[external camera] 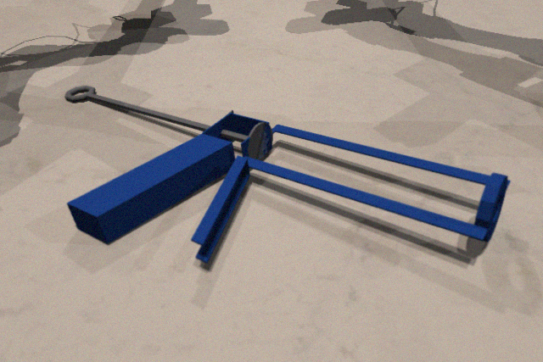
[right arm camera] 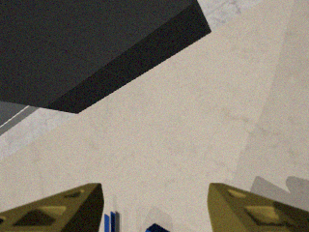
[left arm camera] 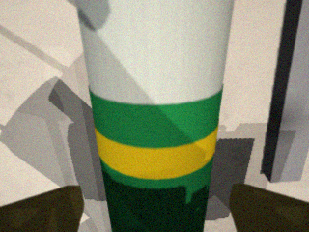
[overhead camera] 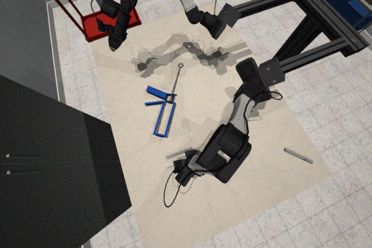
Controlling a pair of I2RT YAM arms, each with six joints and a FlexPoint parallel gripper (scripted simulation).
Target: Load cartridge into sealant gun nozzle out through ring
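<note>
Now: the cartridge 2 cm below my left hand and 2 cm ahead of it. The rest, counted from my left hand: plunger rod: 52 cm to the right, 12 cm behind, 3 cm below; thumb plate: 43 cm to the right, 6 cm behind, 2 cm below.
</note>
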